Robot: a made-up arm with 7 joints. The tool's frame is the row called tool. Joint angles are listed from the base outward.
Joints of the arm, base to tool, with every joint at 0 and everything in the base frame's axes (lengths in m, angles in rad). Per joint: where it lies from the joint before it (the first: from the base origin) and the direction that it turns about. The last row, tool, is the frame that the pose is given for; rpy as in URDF.
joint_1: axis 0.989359 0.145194 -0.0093 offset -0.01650 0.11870 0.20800
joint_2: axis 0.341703 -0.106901 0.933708 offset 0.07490 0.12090 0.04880
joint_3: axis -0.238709 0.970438 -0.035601 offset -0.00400 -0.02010 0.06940
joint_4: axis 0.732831 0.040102 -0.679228 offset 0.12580 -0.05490 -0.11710
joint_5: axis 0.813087 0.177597 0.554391 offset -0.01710 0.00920 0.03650
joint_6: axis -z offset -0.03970 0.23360 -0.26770
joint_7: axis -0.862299 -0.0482 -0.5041 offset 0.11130 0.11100 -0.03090
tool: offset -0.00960 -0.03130 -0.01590 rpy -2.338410 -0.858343 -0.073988
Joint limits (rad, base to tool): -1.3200..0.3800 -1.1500..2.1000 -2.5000..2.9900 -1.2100..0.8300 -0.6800..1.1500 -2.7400..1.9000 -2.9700..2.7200
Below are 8 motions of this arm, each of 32 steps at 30 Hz.
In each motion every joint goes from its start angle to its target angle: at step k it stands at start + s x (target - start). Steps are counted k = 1, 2, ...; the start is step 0. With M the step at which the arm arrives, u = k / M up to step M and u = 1 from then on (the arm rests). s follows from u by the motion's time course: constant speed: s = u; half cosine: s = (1 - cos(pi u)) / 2; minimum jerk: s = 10 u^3 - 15 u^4 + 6 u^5.
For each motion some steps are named. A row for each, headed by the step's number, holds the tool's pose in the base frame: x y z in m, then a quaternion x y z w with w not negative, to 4 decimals.
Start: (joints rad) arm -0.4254 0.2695 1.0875 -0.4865 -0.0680 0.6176 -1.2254
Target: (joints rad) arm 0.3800 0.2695 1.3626 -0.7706 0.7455 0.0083 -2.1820
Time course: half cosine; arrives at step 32
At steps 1, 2, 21, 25, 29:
1: -0.2457 0.0019 -0.0868 -0.9094 0.0091 0.0221 0.4152
2: -0.2488 0.0055 -0.0861 -0.9058 0.0133 0.0263 0.4228
21: -0.4347 0.2276 0.2825 -0.1968 0.4421 0.4051 0.7757
25: -0.4202 0.2070 0.3938 -0.0167 0.5152 0.4577 0.7244
29: -0.4005 0.1818 0.4573 0.0880 0.5543 0.4828 0.6722

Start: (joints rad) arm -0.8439 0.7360 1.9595 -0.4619 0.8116 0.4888 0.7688
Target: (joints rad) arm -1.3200 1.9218 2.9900 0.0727 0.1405 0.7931 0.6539
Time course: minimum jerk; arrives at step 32
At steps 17, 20, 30, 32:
17: -0.1940 0.1543 0.4917 0.2260 0.1915 -0.5219 0.7999
20: -0.1055 0.1581 0.5513 0.0714 0.2440 -0.4459 0.8582
30: 0.0673 0.2320 0.6017 -0.1865 0.3382 -0.2864 0.8768
32: 0.0687 0.2330 0.6018 -0.1885 0.3390 -0.2850 0.8765

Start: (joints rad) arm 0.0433 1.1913 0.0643 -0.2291 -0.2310 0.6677 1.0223
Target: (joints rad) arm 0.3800 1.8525 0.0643 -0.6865 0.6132 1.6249 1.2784
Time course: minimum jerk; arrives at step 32
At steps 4, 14, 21, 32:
4: 0.0308 0.5654 0.0029 -0.8107 -0.2030 -0.5485 0.0272
14: -0.0665 0.5121 0.0668 -0.8155 -0.2209 -0.5182 0.1330
21: -0.0918 0.4235 0.0847 -0.8031 -0.2705 -0.4991 0.1810
32: -0.0677 0.3817 0.0798 -0.7868 -0.2998 -0.5092 0.1786

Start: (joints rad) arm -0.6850 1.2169 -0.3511 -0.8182 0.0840 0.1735 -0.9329
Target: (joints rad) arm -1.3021 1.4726 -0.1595 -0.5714 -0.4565 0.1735 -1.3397
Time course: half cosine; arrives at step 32
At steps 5, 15, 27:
5: 0.0675 0.3507 -0.2994 -0.3982 -0.7075 0.2098 0.5449
15: 0.0928 0.2678 -0.3585 -0.4410 -0.6649 0.2936 0.5265
27: 0.1366 0.1318 -0.4029 -0.5035 -0.5977 0.3875 0.4890

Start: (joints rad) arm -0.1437 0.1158 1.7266 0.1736 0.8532 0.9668 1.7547
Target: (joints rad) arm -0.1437 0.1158 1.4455 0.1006 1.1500 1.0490 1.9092
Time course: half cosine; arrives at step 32
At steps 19, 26, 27, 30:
19: -0.0840 0.4826 0.1724 0.6008 0.0530 -0.6399 0.4762
26: -0.0628 0.4897 0.1918 0.6235 0.0677 -0.6336 0.4530
27: -0.0609 0.4902 0.1937 0.6255 0.0692 -0.6330 0.4509
30: -0.0574 0.4912 0.1976 0.6295 0.0723 -0.6316 0.4467

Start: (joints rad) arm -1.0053 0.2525 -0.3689 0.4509 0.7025 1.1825 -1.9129
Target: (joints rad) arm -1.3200 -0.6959 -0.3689 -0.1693 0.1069 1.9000 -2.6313
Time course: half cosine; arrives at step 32
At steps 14, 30, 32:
14: 0.3702 0.2236 -0.0844 -0.1888 -0.3853 -0.5824 0.6904
30: 0.3018 -0.0554 0.2329 -0.1681 -0.8209 -0.4884 0.2437
32: 0.2976 -0.0569 0.2385 -0.1680 -0.8262 -0.4834 0.2355

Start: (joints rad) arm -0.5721 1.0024 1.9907 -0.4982 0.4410 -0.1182 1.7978
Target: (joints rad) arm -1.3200 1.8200 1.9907 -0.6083 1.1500 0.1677 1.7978
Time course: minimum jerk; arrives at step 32
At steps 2, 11, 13, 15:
2: -0.3160 0.1162 0.4529 0.3209 0.7518 -0.4566 0.3511
11: -0.2745 0.1522 0.4690 0.2551 0.7208 -0.5225 0.3774
13: -0.2552 0.1728 0.4732 0.2225 0.7030 -0.5532 0.3876
15: -0.2340 0.1980 0.4747 0.1851 0.6808 -0.5869 0.3973

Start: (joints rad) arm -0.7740 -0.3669 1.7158 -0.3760 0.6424 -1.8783 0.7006
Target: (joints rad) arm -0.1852 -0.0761 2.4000 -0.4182 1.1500 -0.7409 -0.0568
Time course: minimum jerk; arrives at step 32
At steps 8, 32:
8: -0.1279 0.6388 0.2018 -0.7238 -0.0485 0.0547 0.6861
32: 0.1079 0.5980 0.4363 -0.3571 0.6001 0.3184 0.6411

